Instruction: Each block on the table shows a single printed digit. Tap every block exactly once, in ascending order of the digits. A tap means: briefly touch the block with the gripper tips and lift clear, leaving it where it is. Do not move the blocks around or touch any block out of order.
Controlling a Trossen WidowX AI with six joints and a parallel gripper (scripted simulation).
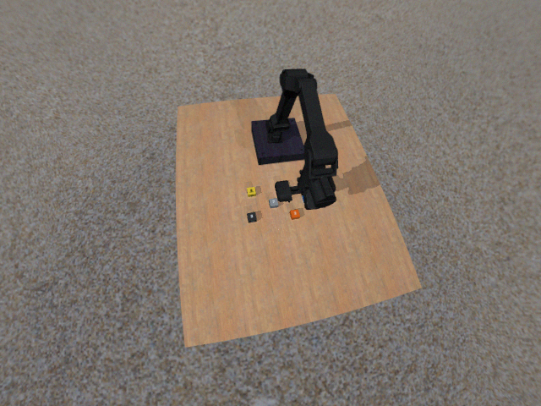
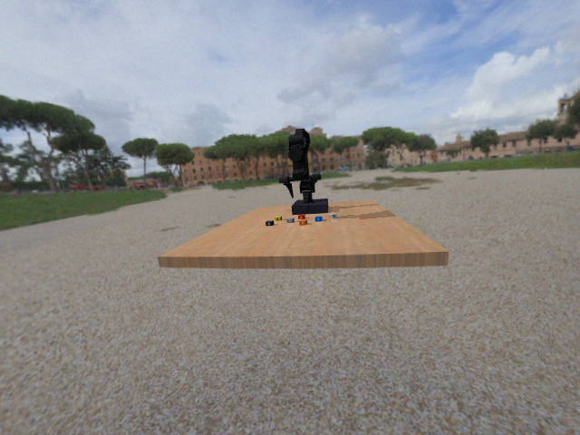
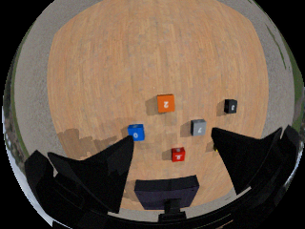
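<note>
Right now my gripper tip is 60 mm past the blue block, 60 mm to the right of it and 110 mm above it. Also, from my gripper tip: grey block 40 mm behind, 80 mm to the right, 110 mm below; red block 120 mm behind, 40 mm to the right, 110 mm below; orange block 10 mm ahead, 110 mm below.
</note>
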